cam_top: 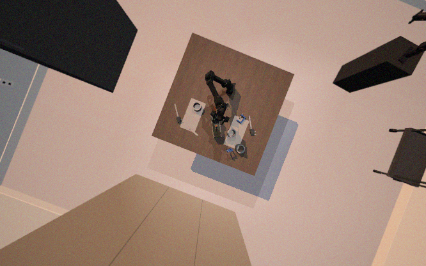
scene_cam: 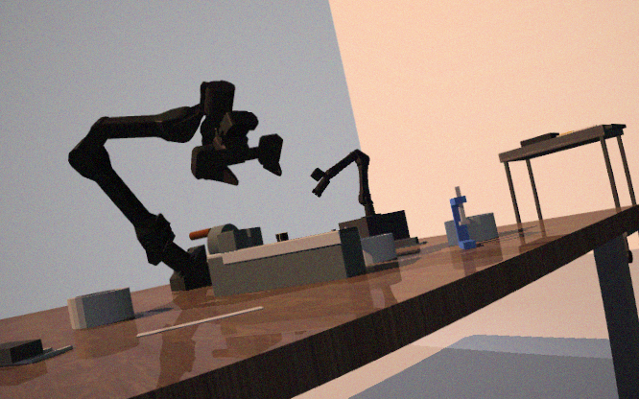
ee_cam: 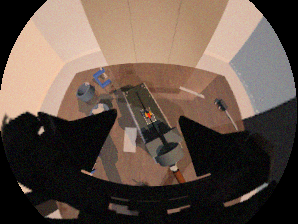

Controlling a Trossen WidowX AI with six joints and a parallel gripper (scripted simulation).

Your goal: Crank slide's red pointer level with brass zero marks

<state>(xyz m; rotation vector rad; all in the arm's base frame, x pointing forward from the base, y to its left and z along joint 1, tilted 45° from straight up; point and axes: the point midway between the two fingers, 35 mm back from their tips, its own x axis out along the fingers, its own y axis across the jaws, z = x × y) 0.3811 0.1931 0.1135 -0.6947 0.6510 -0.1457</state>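
My gripper tip is now 120 mm past the crank handle, 90 mm to the left of it and 80 mm above it. From my gripper tip the other things lie so: red pointer 30 mm ahead, 110 mm below; thin white rod 210 mm ahead, 200 mm to the right, 190 mm below.
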